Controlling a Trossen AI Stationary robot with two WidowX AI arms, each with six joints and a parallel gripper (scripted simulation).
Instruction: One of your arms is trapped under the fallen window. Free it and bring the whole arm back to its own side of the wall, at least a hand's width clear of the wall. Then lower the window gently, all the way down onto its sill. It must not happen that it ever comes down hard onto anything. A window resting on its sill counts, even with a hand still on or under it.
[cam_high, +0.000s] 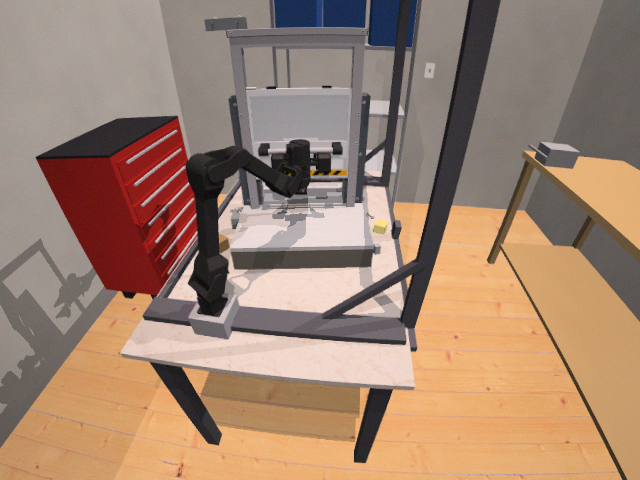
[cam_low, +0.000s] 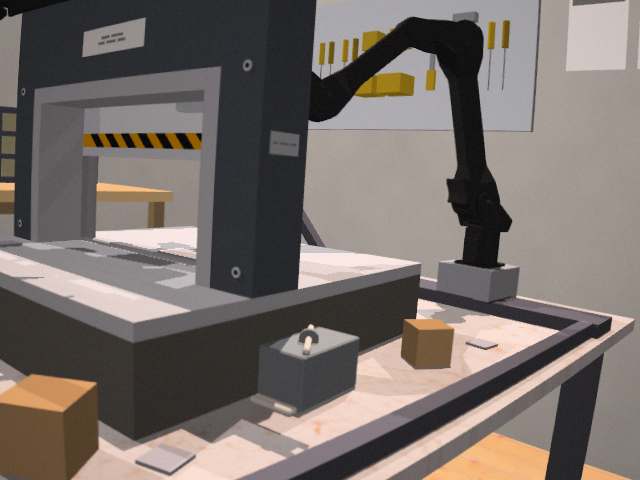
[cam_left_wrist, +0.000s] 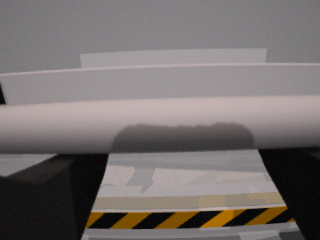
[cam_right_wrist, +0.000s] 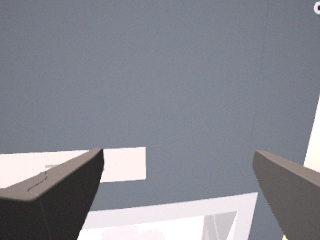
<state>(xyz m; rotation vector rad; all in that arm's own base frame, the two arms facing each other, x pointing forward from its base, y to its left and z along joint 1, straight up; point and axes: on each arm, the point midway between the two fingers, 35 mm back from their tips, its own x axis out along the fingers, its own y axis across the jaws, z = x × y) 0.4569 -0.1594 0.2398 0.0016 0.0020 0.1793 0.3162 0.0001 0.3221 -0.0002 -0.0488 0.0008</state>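
My left hand is 10 mm short of the window sash, 40 mm to the left of it and 60 mm below it. Round my left hand: brown cube (280 mm ahead, 150 mm to the left, 290 mm below); then yellow cube (290 mm behind, 80 mm to the right, 290 mm below).
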